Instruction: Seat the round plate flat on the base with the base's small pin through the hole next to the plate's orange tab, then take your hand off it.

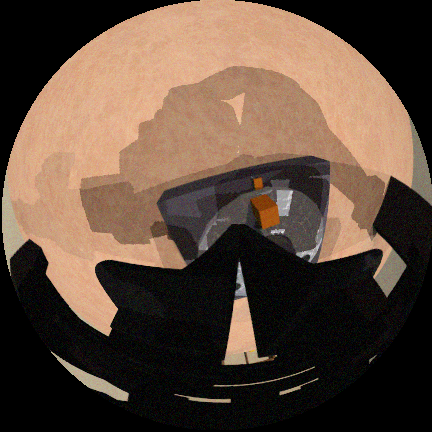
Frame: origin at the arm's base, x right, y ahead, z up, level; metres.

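Seen in the pictures: gripper, fingertip midpoint: (pixel 237 230).
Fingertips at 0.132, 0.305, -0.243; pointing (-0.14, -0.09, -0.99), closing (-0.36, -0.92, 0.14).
Observation:
Offsets run from my fingertips to a thing's top centre, as dx, dy, dz. "spot": to the spot under its first point. Level surfaces: height alone.
The dark square base @[spot: +0.022, +0.023, -0.007] (pixel 187 212) lies on the table ahead of and under my fingertips. The grey round plate @[-0.035, -0.014, +0.015] (pixel 306 212) lies on it, partly hidden behind the fingers. The plate's orange tab @[+0.011, -0.018, +0.015] (pixel 265 212) stands up just beyond and slightly right of the fingertips, close to a small orange mark @[spot: +0.021, -0.023, -0.006] (pixel 258 183) near the base's far edge. My gripper (pixel 237 230) is shut and empty, its tips low over the plate; whether they touch it I cannot tell. The pin and the hole beside the tab are hidden, and I cannot tell whether the plate lies fully flat.
The light wood-coloured table @[dz -0.031] (pixel 215 35) surrounds the base. The shadow of the arm and gripper falls across the table beyond the base and over part of the base and plate. Grey floor shows past the table's edges at left and right.

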